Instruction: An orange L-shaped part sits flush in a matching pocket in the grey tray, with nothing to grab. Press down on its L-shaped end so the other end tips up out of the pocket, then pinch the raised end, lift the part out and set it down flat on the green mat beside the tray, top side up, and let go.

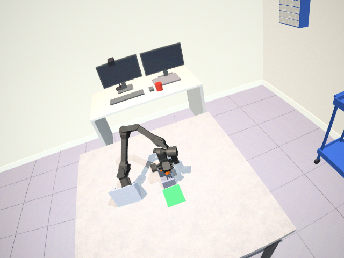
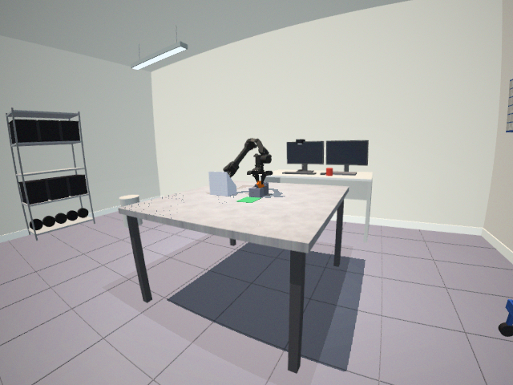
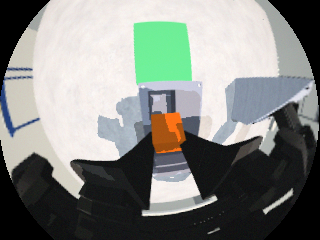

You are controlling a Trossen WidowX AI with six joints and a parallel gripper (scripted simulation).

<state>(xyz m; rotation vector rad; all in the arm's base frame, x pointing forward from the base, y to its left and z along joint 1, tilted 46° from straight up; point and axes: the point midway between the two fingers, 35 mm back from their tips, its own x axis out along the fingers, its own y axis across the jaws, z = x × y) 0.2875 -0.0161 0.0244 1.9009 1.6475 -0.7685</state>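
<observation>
Right now my gripper tip is 3 cm past the green mat, 14 cm to the left of it and 10 cm above it. Also, from my gripper tip: orange L-shaped part: 1 cm behind, 4 cm to the left, 3 cm below.
</observation>
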